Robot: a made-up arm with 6 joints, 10 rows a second.
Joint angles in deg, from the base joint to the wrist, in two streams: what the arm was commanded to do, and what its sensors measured. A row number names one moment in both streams.
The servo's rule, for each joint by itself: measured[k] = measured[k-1] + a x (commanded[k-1-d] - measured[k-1]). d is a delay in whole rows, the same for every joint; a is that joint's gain. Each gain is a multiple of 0.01, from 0.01 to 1. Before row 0 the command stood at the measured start. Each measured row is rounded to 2 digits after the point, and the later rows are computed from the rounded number. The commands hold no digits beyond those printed.
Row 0, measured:
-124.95 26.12 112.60 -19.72 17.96 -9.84
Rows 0 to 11, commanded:
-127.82 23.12 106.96 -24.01 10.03 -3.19
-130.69 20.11 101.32 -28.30 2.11 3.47
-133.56 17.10 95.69 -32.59 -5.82 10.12
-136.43 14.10 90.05 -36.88 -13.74 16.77
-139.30 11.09 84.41 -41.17 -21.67 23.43
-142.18 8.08 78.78 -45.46 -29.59 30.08
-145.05 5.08 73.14 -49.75 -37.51 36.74
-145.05 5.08 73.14 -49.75 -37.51 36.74
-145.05 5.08 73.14 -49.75 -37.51 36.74
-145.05 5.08 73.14 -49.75 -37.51 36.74
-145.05 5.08 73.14 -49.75 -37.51 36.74
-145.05 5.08 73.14 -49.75 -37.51 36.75
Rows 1 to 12, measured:
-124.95 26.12 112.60 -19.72 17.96 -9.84
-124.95 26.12 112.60 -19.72 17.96 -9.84
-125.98 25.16 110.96 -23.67 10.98 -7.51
-127.68 23.54 108.16 -27.93 3.17 -3.67
-129.80 21.48 104.54 -32.22 -4.74 1.16
-132.19 19.12 100.34 -36.51 -12.66 6.62
-134.75 16.55 95.72 -40.80 -20.59 12.50
-137.42 13.84 90.81 -45.09 -28.51 18.65
-140.17 11.04 85.69 -49.38 -36.43 24.98
-141.93 9.13 82.05 -49.72 -37.38 29.10
-143.05 7.83 79.47 -49.75 -37.49 31.77
-143.77 6.95 77.63 -49.75 -37.51 33.51
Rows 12 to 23, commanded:
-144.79 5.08 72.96 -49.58 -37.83 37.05
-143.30 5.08 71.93 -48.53 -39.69 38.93
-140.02 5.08 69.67 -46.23 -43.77 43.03
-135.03 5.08 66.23 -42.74 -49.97 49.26
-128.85 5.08 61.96 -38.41 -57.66 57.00
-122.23 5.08 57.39 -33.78 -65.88 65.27
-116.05 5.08 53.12 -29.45 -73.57 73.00
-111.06 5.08 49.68 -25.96 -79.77 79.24
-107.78 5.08 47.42 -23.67 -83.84 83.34
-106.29 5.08 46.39 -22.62 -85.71 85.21
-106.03 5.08 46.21 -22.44 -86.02 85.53
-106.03 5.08 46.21 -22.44 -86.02 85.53
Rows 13 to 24, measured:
-144.23 6.35 76.33 -49.75 -37.51 34.64
-144.53 5.94 75.40 -49.75 -37.51 35.38
-144.62 5.66 74.69 -49.59 -37.79 35.96
-144.14 5.47 73.89 -48.61 -39.46 37.00
-142.66 5.35 72.67 -46.42 -43.25 39.11
-139.91 5.26 70.80 -43.03 -49.16 42.66
-135.93 5.20 68.24 -38.78 -56.64 47.68
-131.00 5.16 65.09 -34.18 -64.77 53.84
-125.62 5.13 61.62 -29.83 -72.51 60.55
-120.38 5.11 58.16 -26.27 -78.90 67.09
-115.84 5.10 55.05 -23.88 -83.25 72.78
-112.40 5.09 52.54 -22.72 -85.41 77.13

